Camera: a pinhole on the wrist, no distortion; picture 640 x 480 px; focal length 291.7 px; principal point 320.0 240.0 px. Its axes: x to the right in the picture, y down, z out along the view. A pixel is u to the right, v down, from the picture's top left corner.
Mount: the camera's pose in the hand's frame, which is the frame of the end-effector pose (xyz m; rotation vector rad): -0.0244 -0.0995 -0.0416 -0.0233 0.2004 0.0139
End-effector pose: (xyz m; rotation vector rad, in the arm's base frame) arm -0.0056 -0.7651 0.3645 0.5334 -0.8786 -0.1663
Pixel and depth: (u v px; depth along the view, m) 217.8 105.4 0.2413
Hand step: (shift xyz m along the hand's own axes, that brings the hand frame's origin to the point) -0.0575 -0.2059 0.2141
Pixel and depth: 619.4 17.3 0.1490
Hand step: 0.1569 -0.2078 0.0764
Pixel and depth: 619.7 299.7 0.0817
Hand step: 0.0738 -0.0798 0.0214
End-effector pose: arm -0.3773 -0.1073 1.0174 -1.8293 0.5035 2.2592
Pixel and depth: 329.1 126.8 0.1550
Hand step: 0.0121 -0.1558 0.1106
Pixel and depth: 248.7 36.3 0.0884
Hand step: -0.0270 -0.1593 0.0507
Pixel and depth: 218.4 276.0 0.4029
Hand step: -0.0826 -0.0415 0.3800
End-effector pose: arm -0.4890 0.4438 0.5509 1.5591 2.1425 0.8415
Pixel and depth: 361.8 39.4 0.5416
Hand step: 0.1654 -0.4576 0.4817
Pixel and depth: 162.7 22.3 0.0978
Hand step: -0.0555 -0.1707 0.0663
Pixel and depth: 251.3 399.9 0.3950
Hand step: -0.0405 0.1256 0.3592
